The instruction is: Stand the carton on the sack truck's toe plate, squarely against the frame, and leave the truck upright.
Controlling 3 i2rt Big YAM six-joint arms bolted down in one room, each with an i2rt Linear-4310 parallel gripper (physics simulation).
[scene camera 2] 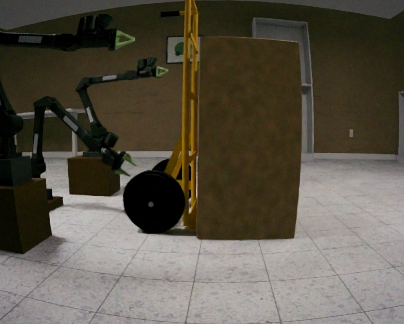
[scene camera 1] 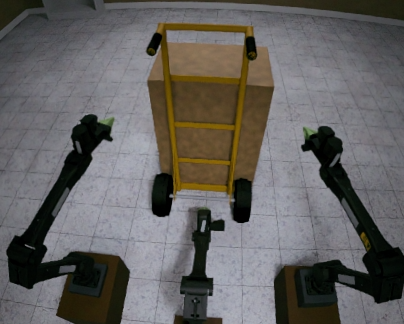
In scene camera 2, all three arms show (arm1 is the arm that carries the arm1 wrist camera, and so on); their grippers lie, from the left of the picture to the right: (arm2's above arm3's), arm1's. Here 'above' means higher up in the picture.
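Observation:
The brown carton [scene camera 1: 207,102] [scene camera 2: 250,135] stands upright, its face close along the yellow frame of the sack truck [scene camera 1: 205,126] [scene camera 2: 187,100]. The truck is upright on its black wheels. The toe plate is hidden, so the carton's seating on it cannot be seen. In scene camera 2, arm2's gripper [scene camera 2: 127,39] at upper left and arm1's gripper [scene camera 2: 163,71] are shut and empty, left of the frame. Arm3's gripper [scene camera 2: 127,165] is open and empty, low behind the near wheel. In scene camera 1, one gripper stands apart on each side of the carton and one behind the truck between the wheels.
The near wheel [scene camera 2: 154,202] stands beside the low arm. Brown pedestals [scene camera 1: 115,285] [scene camera 1: 286,295] [scene camera 2: 94,176] carry the arms. A grey shelf unit [scene camera 2: 308,125] stands at the back wall, and a white table [scene camera 2: 74,132] stands behind the arms.

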